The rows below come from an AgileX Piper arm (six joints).
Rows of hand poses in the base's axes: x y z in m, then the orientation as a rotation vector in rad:
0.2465 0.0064 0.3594 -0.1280 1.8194 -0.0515
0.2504 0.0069 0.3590 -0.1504 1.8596 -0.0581
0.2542 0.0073 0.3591 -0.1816 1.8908 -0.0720
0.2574 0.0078 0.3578 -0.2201 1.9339 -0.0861
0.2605 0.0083 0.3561 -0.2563 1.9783 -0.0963
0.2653 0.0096 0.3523 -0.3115 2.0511 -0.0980
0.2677 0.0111 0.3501 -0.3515 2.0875 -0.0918
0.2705 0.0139 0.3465 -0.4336 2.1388 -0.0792
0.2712 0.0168 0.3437 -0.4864 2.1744 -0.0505
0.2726 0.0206 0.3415 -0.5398 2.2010 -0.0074
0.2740 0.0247 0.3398 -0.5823 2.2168 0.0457
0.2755 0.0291 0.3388 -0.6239 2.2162 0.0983
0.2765 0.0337 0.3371 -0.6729 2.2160 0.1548
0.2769 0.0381 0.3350 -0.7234 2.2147 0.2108
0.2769 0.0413 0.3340 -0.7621 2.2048 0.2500
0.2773 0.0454 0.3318 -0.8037 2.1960 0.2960
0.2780 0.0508 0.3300 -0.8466 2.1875 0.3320
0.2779 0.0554 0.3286 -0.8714 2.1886 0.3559
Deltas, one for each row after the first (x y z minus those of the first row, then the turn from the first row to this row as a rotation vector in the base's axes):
0.0039 0.0005 -0.0004 -0.0169 0.0411 0.0093
0.0077 0.0009 -0.0003 -0.0431 0.0737 0.0210
0.0109 0.0014 -0.0016 -0.0731 0.1189 0.0367
0.0140 0.0019 -0.0033 -0.0989 0.1657 0.0524
0.0188 0.0032 -0.0071 -0.1284 0.2429 0.0826
0.0212 0.0047 -0.0093 -0.1447 0.2832 0.1090
0.0240 0.0075 -0.0129 -0.1778 0.3437 0.1639
0.0247 0.0104 -0.0157 -0.1856 0.3867 0.2086
0.0261 0.0142 -0.0179 -0.1845 0.4223 0.2610
0.0275 0.0183 -0.0196 -0.1719 0.4471 0.3122
0.0290 0.0227 -0.0206 -0.1593 0.4566 0.3640
0.0300 0.0273 -0.0223 -0.1481 0.4692 0.4222
0.0304 0.0317 -0.0244 -0.1381 0.4824 0.4809
0.0304 0.0349 -0.0254 -0.1328 0.4843 0.5252
0.0308 0.0390 -0.0276 -0.1247 0.4894 0.5744
0.0315 0.0444 -0.0294 -0.1237 0.4949 0.6194
0.0314 0.0490 -0.0308 -0.1211 0.5047 0.6458

